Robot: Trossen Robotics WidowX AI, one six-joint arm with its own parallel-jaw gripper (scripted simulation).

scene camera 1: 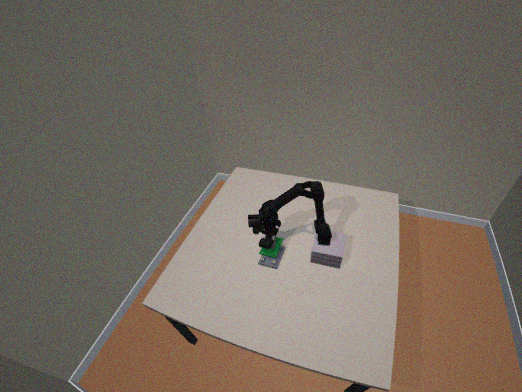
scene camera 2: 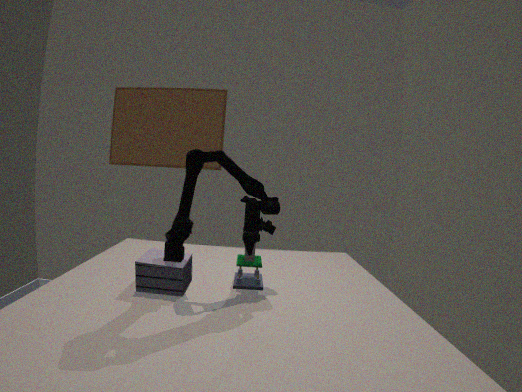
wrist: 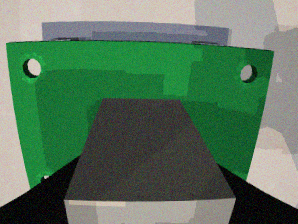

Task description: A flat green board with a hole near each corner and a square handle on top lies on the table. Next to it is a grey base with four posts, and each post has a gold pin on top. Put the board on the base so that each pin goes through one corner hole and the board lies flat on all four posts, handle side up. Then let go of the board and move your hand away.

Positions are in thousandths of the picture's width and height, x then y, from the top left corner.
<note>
My gripper (scene camera 2: 478, 647) holds a green board (wrist: 508, 538). Also in view: a grey base (wrist: 451, 141).
My gripper also shows in the wrist view (wrist: 478, 712).
</note>
